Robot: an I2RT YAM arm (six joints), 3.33 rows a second.
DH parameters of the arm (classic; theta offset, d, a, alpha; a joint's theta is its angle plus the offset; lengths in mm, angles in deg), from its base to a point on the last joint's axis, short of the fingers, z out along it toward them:
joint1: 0 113.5 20 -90
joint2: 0 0 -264 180
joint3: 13.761 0 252.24 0
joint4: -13.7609 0 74 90
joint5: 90 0 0 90
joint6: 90 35.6 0 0
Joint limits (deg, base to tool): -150..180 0..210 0..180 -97..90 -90..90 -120..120
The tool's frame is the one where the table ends.
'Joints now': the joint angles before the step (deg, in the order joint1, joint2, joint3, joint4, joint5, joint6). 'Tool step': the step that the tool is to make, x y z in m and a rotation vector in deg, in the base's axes. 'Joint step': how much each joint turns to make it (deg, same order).
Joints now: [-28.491, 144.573, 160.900, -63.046, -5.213, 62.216]
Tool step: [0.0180, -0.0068, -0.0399, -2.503, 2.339, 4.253]
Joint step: [0.256, 2.835, -4.114, 5.593, -0.267, -5.208]
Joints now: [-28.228, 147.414, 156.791, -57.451, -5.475, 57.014]
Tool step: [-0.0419, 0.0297, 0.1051, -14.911, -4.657, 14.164]
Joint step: [0.568, -12.514, -0.113, -3.243, -2.317, -17.421]
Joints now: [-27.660, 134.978, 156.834, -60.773, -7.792, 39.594]
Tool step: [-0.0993, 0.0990, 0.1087, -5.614, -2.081, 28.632]
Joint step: [5.066, -18.767, 0.005, -19.625, -15.719, -18.823]
